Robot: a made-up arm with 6 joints. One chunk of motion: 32 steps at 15 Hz.
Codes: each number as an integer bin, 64 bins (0 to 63) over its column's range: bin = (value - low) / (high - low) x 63, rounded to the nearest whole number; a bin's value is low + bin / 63 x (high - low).
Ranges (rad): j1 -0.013..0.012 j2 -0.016..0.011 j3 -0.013..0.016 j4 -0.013..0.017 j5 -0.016..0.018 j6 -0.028..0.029
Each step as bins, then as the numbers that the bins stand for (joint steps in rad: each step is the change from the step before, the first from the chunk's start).
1 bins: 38 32 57 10 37 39
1 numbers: 0.00208 -0.00229 0.01324 -0.00824 0.00397 0.00729
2 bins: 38 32 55 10 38 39
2 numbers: 0.00208 -0.00229 0.01232 -0.00824 0.00451 0.00729
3 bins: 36 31 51 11 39 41
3 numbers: 0.00129 -0.00271 0.01048 -0.00776 0.00505 0.00910
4 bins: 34 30 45 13 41 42
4 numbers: 0.00049 -0.00314 0.00771 -0.00681 0.00613 0.01000
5 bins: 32 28 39 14 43 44
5 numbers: -0.00030 -0.00400 0.00495 -0.00633 0.00721 0.01181
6 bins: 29 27 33 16 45 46
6 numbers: -0.00149 -0.00443 0.00219 -0.00538 0.00829 0.01362
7 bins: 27 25 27 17 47 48
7 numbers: -0.00229 -0.00529 -0.00057 -0.00490 0.00937 0.01543
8 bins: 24 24 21 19 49 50
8 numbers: -0.00348 -0.00571 -0.00333 -0.00395 0.01044 0.01724
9 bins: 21 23 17 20 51 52
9 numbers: -0.00467 -0.00614 -0.00517 -0.00348 0.01152 0.01905
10 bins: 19 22 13 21 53 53
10 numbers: -0.00546 -0.00657 -0.00702 -0.00300 0.01260 0.01995
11 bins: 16 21 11 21 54 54
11 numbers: -0.00665 -0.00700 -0.00794 -0.00300 0.01314 0.02086
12 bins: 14 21 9 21 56 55
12 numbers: -0.00744 -0.00700 -0.00886 -0.00300 0.01422 0.02176
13 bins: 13 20 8 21 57 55
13 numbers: -0.00784 -0.00743 -0.00932 -0.00300 0.01476 0.02176
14 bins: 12 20 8 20 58 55
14 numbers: -0.00824 -0.00743 -0.00932 -0.00348 0.01530 0.02176
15 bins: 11 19 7 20 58 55
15 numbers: -0.00863 -0.00786 -0.00978 -0.00348 0.01530 0.02176
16 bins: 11 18 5 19 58 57
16 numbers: -0.00863 -0.00829 -0.01070 -0.00395 0.01530 0.02357
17 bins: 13 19 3 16 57 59
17 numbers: -0.00784 -0.00786 -0.01162 -0.00538 0.01476 0.02538
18 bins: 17 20 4 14 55 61
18 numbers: -0.00625 -0.00743 -0.01116 -0.00633 0.01368 0.02719
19 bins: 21 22 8 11 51 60
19 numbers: -0.00467 -0.00657 -0.00932 -0.00776 0.01152 0.02629
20 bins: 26 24 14 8 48 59
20 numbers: -0.00268 -0.00571 -0.00656 -0.00919 0.00990 0.02538
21 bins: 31 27 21 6 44 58
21 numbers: -0.00070 -0.00443 -0.00333 -0.01014 0.00775 0.02448
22 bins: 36 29 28 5 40 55
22 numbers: 0.00129 -0.00357 -0.00011 -0.01062 0.00559 0.02176
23 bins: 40 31 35 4 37 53
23 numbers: 0.00287 -0.00271 0.00311 -0.01110 0.00397 0.01995
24 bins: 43 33 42 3 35 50
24 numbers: 0.00406 -0.00186 0.00633 -0.01157 0.00289 0.01724
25 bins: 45 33 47 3 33 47
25 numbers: 0.00486 -0.00186 0.00863 -0.01157 0.00181 0.01452
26 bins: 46 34 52 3 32 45
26 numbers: 0.00525 -0.00143 0.01094 -0.01157 0.00127 0.01271
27 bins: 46 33 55 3 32 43
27 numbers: 0.00525 -0.00186 0.01232 -0.01157 0.00127 0.01090
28 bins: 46 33 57 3 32 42
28 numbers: 0.00525 -0.00186 0.01324 -0.01157 0.00127 0.01000
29 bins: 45 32 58 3 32 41
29 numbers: 0.00486 -0.00229 0.01370 -0.01157 0.00127 0.00910
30 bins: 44 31 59 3 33 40
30 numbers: 0.00446 -0.00271 0.01416 -0.01157 0.00181 0.00819
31 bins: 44 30 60 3 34 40
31 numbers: 0.00446 -0.00314 0.01462 -0.01157 0.00235 0.00819
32 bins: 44 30 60 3 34 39
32 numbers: 0.00446 -0.00314 0.01462 -0.01157 0.00235 0.00729
